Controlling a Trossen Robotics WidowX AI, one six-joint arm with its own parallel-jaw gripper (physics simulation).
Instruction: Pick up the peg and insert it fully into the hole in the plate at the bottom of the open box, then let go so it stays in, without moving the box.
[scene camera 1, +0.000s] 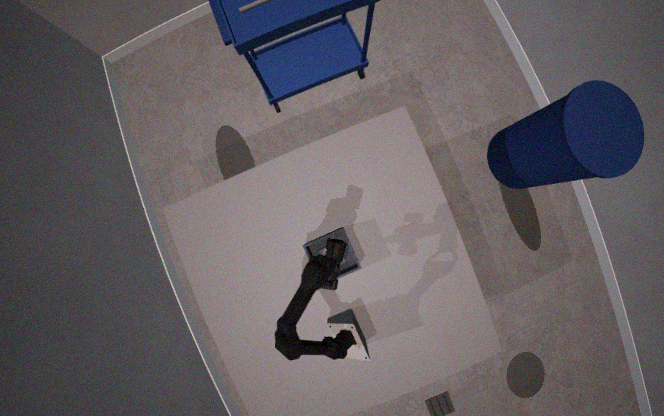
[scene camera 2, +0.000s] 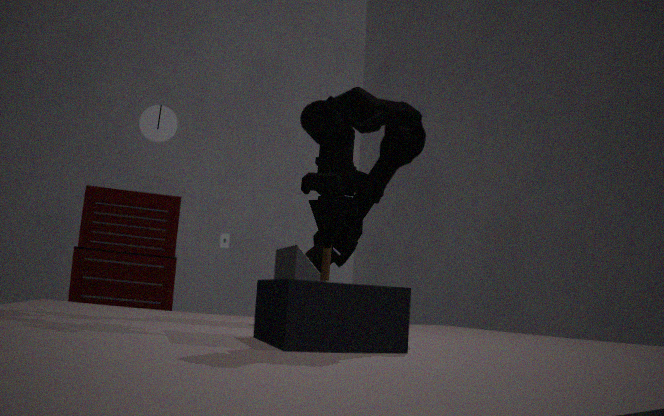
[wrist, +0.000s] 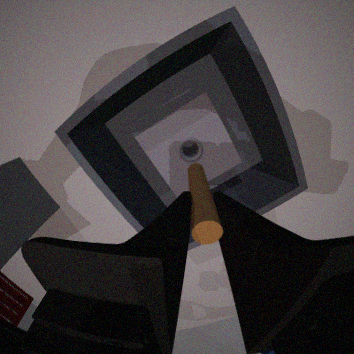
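Pixels of known places: gripper, fingertip midpoint: (scene camera 2: 328, 248) (wrist: 201, 198); arm's base at its link origin: (scene camera 1: 348, 336) (scene camera 2: 307, 268).
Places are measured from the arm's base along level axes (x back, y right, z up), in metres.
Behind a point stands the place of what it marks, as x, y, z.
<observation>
The orange-brown peg (scene camera 2: 326, 267) @[-0.335, 0.074, -0.014] (wrist: 207, 232) @[-0.327, 0.071, 0.045] is held near upright between the fingers of my gripper (scene camera 2: 327, 256) @[-0.329, 0.070, 0.017] (wrist: 201, 198) @[-0.329, 0.070, 0.017], which is shut on it. The open dark grey box (scene camera 1: 351, 248) @[-0.334, 0.156, -0.040] (scene camera 2: 345, 317) @[-0.427, 0.073, -0.088] (wrist: 250, 45) @[-0.421, 0.005, -0.040] stands below. In the wrist view the light plate (wrist: 162, 135) @[-0.314, 0.037, -0.080] lies at the box's bottom, and its round hole (wrist: 190, 150) shows just beyond the peg's far end. In scene camera 2 the peg's lower end passes behind the box's near wall, so its tip is hidden there. The fingers are hidden under the arm in scene camera 1.
A grey wedge-shaped block (scene camera 1: 342, 316) @[-0.062, -0.001, -0.081] (scene camera 2: 286, 262) @[0.009, 0.047, 0.010] (wrist: 25, 205) @[-0.062, 0.004, -0.083] carries the arm's base beside the box. A blue trolley (scene camera 1: 310, 60) and a blue barrel (scene camera 1: 602, 127) stand farther off in scene camera 1. A red drawer cabinet (scene camera 2: 125, 225) (wrist: 15, 300) stands in the background.
</observation>
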